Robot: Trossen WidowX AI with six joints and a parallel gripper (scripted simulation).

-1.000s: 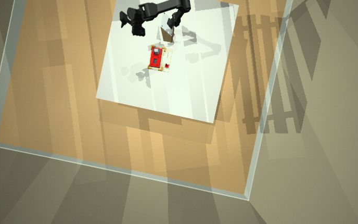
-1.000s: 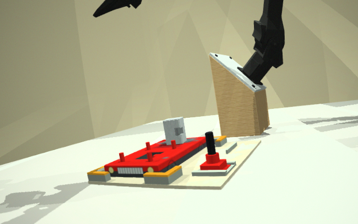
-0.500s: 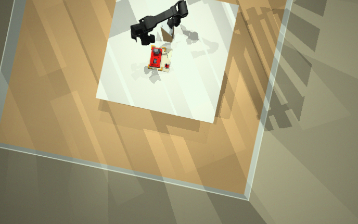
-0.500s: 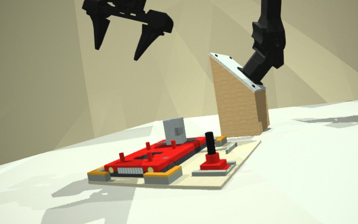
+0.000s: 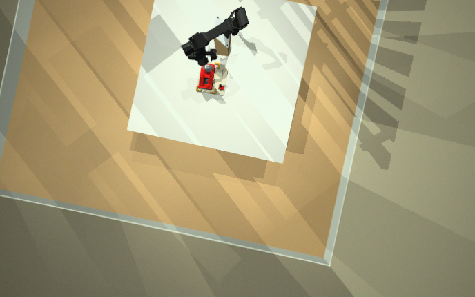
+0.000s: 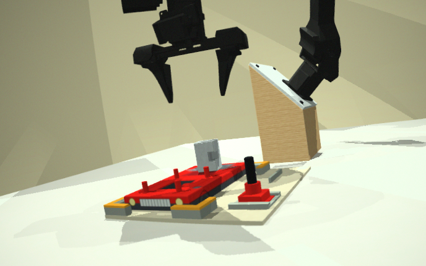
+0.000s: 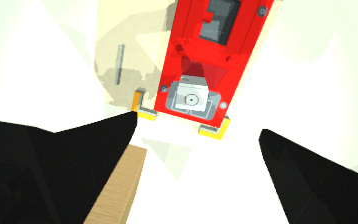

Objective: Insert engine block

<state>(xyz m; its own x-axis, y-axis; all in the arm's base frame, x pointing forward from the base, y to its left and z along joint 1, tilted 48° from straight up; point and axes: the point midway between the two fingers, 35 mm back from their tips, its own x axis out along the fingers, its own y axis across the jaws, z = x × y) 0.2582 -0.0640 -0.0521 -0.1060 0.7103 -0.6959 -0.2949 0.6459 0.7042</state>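
My gripper tip is 10 cm above the grey engine block and 1 cm to the right of it.
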